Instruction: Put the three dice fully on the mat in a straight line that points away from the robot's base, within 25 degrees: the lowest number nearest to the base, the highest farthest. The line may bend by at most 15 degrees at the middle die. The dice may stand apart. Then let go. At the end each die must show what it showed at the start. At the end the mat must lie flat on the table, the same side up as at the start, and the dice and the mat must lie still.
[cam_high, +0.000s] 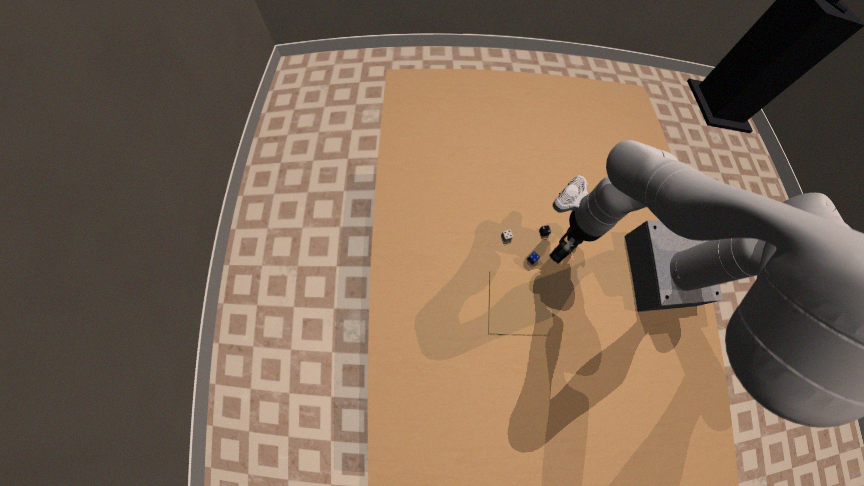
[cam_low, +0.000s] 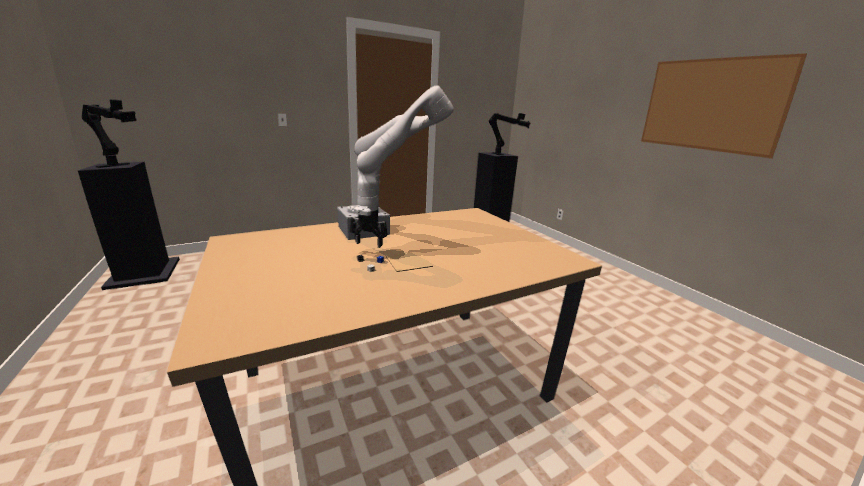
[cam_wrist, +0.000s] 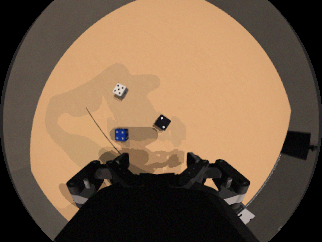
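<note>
My gripper is now 70 mm short of the blue die, 40 mm above it and 20 mm to the right of it. The rest, counted from my hand: mat 130 mm to the left, 100 mm ahead, 50 mm below; black die 40 mm to the right, 40 mm below, 30 mm ahead; white die 130 mm ahead, 40 mm below, 30 mm to the right.
</note>
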